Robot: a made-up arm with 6 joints.
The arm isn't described. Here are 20 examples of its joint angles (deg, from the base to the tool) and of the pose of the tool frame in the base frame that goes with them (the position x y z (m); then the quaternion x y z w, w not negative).
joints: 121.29 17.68 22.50 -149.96 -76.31 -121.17
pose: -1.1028 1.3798 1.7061 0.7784 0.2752 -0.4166 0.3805
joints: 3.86 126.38 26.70 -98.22 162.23 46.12
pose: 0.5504 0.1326 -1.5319 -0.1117 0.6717 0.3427 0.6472
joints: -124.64 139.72 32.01 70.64 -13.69 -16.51
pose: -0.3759 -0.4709 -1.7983 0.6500 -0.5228 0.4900 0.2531
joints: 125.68 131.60 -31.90 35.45 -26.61 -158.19
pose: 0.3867 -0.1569 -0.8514 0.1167 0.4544 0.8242 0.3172
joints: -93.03 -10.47 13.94 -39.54 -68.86 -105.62
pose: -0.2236 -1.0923 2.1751 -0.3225 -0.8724 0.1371 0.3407
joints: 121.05 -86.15 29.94 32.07 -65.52 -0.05
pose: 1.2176 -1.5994 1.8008 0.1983 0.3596 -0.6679 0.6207
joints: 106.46 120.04 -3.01 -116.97 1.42 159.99
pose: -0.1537 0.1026 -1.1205 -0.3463 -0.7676 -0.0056 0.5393
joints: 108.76 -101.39 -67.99 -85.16 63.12 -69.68
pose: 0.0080 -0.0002 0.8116 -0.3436 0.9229 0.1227 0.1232
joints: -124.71 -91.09 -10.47 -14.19 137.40 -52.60
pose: 0.3677 0.8852 1.8253 0.3618 -0.7894 -0.1648 0.4678
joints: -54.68 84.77 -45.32 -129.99 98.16 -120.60
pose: 0.3441 -0.0822 -0.2911 -0.6649 0.1530 0.2301 0.6940
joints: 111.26 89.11 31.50 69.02 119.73 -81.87
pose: -0.6342 2.0510 -0.4749 -0.4017 0.2143 0.2772 0.8461
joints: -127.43 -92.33 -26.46 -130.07 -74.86 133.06
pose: 0.4929 0.3102 1.6630 -0.1037 0.8076 0.5301 0.2368
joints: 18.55 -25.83 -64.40 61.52 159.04 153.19
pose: 0.7001 0.0673 0.9721 -0.7199 0.2845 0.2708 0.5723
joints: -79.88 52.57 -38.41 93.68 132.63 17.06
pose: 0.2124 -1.2173 -0.0780 0.3726 -0.0862 -0.9224 0.0542
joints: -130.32 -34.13 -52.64 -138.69 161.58 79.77
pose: -0.1648 -0.5787 1.0229 0.2097 -0.2812 -0.8105 0.4691
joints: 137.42 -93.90 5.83 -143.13 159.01 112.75
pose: 0.8785 -1.1122 1.8183 -0.6738 -0.0114 -0.6407 0.3680
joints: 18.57 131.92 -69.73 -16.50 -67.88 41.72
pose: -0.2312 -0.3230 0.2453 -0.7429 0.1833 0.6434 0.0234
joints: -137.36 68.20 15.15 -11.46 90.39 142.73
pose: -1.5281 -1.1197 -0.1489 0.8184 0.3322 -0.1891 0.4290
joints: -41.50 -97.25 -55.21 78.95 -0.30 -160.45
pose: -0.3284 0.2464 1.4800 -0.4714 -0.4739 0.7430 0.0334
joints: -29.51 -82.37 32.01 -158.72 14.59 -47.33
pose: -1.3437 1.0590 1.9573 0.0116 0.6296 -0.0171 0.7766
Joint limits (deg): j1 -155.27..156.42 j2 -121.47..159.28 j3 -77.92..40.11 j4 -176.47..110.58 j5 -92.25..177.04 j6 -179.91..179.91
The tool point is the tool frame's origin. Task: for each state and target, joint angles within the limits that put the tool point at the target. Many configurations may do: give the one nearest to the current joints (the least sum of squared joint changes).
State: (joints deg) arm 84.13 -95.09 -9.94 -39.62 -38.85 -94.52
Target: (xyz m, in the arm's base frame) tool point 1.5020 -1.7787 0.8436
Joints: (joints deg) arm 124.32 -112.05 38.54 -29.55 -40.33 -93.99
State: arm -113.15 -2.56 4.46 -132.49 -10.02 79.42
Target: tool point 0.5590 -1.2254 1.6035
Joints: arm -74.72 -1.46 -1.96 -136.43 -9.76 79.68
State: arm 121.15 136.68 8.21 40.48 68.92 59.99
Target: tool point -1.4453 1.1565 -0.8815
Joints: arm 147.27 99.98 31.81 45.80 68.37 59.91
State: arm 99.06 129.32 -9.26 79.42 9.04 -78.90
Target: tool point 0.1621 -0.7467 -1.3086
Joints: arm 98.12 158.51 -3.49 79.92 8.23 -78.98
